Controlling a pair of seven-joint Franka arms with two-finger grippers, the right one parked.
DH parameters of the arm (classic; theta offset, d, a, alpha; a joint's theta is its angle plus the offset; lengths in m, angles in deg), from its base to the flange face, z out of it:
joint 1: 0 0.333 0 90
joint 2: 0 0 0 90
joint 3: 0 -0.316 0.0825 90
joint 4: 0 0 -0.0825 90
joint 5: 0 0.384 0 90
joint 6: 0 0 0.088 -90
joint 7: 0 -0.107 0 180
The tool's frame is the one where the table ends.
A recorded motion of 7 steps. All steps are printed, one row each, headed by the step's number.
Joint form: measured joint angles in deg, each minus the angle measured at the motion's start. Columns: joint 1, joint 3, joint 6, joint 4, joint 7, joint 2, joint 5.
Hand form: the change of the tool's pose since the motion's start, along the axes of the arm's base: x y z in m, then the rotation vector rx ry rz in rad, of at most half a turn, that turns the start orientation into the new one. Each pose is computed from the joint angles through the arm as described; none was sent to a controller.
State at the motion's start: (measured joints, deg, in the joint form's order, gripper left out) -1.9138 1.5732 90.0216 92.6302 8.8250 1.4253 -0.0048
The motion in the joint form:
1: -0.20 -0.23 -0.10 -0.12 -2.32 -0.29 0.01
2: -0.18 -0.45 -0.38 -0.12 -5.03 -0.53 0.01
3: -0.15 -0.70 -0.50 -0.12 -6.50 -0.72 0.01
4: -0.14 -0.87 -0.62 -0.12 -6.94 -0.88 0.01
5: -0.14 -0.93 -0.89 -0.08 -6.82 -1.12 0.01
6: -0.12 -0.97 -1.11 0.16 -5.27 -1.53 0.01
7: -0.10 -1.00 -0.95 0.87 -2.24 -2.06 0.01
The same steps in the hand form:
1: 0.0013 0.0003 -0.0019 -0.0007 0.0048 -0.0400
2: 0.0021 0.0026 -0.0046 -0.0018 0.0139 -0.0830
3: 0.0029 0.0053 -0.0066 -0.0027 0.0194 -0.1038
4: 0.0036 0.0070 -0.0083 -0.0030 0.0243 -0.1083
5: 0.0042 0.0075 -0.0114 -0.0031 0.0339 -0.1052
6: 0.0055 0.0081 -0.0176 -0.0021 0.0490 -0.0771
7: 0.0076 0.0085 -0.0282 0.0008 0.0678 -0.0233

